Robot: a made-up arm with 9 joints. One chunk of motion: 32 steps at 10 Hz.
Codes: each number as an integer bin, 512 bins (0 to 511) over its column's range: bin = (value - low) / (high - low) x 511, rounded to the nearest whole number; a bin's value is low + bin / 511 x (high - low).
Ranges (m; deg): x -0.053..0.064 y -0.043..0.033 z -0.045..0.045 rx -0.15..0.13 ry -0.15..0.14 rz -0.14..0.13
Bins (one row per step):
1: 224 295 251 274 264 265
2: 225 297 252 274 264 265
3: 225 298 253 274 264 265
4: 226 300 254 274 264 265
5: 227 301 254 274 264 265
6: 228 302 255 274 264 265
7: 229 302 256 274 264 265
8: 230 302 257 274 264 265
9: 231 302 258 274 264 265
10: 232 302 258 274 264 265
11: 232 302 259 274 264 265
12: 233 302 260 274 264 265
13: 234 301 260 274 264 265
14: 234 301 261 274 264 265
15: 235 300 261 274 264 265
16: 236 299 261 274 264 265
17: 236 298 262 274 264 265
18: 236 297 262 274 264 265
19: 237 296 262 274 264 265
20: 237 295 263 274 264 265
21: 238 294 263 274 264 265
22: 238 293 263 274 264 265
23: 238 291 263 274 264 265
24: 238 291 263 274 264 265
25: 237 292 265 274 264 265
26: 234 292 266 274 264 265
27: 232 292 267 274 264 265
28: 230 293 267 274 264 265
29: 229 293 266 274 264 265
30: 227 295 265 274 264 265
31: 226 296 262 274 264 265
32: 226 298 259 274 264 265
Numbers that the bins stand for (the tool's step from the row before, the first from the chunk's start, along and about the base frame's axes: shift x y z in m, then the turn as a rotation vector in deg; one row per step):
1: -0.00171 0.00087 -0.00079 0.000 0.000 0.000
2: -0.00148 0.00117 -0.00062 0.000 0.000 0.000
3: -0.00148 0.00132 -0.00044 0.000 0.000 0.000
4: -0.00125 0.00162 -0.00026 0.000 0.000 0.000
5: -0.00103 0.00177 -0.00026 0.000 0.000 0.000
6: -0.00080 0.00192 -0.00009 0.000 0.000 0.000
7: -0.00057 0.00192 0.00009 0.000 0.000 0.000
8: -0.00034 0.00192 0.00026 0.000 0.000 0.000
9: -0.00011 0.00192 0.00044 0.000 0.000 0.000
10: 0.00012 0.00192 0.00044 0.000 0.000 0.000
11: 0.00012 0.00192 0.00062 0.000 0.000 0.000
12: 0.00035 0.00192 0.00079 0.000 0.000 0.000
13: 0.00058 0.00177 0.00079 0.000 0.000 0.000
14: 0.00058 0.00177 0.00097 0.000 0.000 0.000
15: 0.00081 0.00162 0.00097 0.000 0.000 0.000
16: 0.00104 0.00147 0.00097 0.000 0.000 0.000
17: 0.00104 0.00132 0.00114 0.000 0.000 0.000
18: 0.00104 0.00117 0.00114 0.000 0.000 0.000
19: 0.00126 0.00102 0.00114 0.000 0.000 0.000
20: 0.00126 0.00087 0.00132 0.000 0.000 0.000
21: 0.00149 0.00073 0.00132 0.000 0.000 0.000
22: 0.00149 0.00058 0.00132 0.000 0.000 0.000
23: 0.00149 0.00028 0.00132 0.000 0.000 0.000
24: 0.00149 0.00028 0.00132 0.000 0.000 0.000
25: 0.00126 0.00043 0.00167 0.000 0.000 0.000
26: 0.00058 0.00043 0.00185 0.000 0.000 0.000
27: 0.00012 0.00043 0.00203 0.000 0.000 0.000
28: -0.00034 0.00058 0.00203 0.000 0.000 0.000
29: -0.00057 0.00058 0.00185 0.000 0.000 0.000
30: -0.00103 0.00087 0.00167 0.000 0.000 0.000
31: -0.00125 0.00102 0.00114 0.000 0.000 0.000
32: -0.00125 0.00132 0.00062 0.000 0.000 0.000

